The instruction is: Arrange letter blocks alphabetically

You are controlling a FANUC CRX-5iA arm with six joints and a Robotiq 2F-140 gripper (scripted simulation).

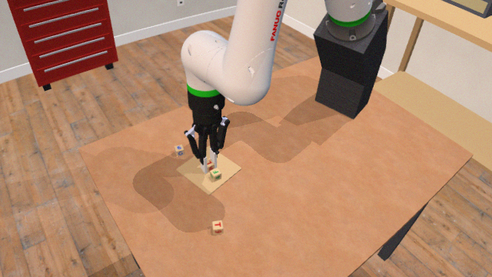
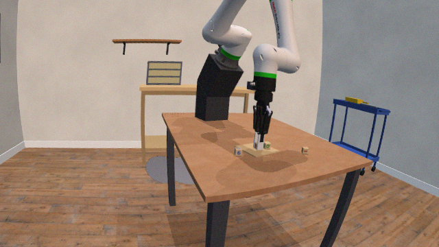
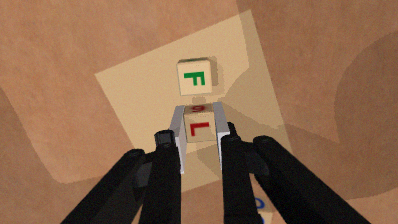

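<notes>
Right now my hand is 40 mm above the tan mat.
</notes>
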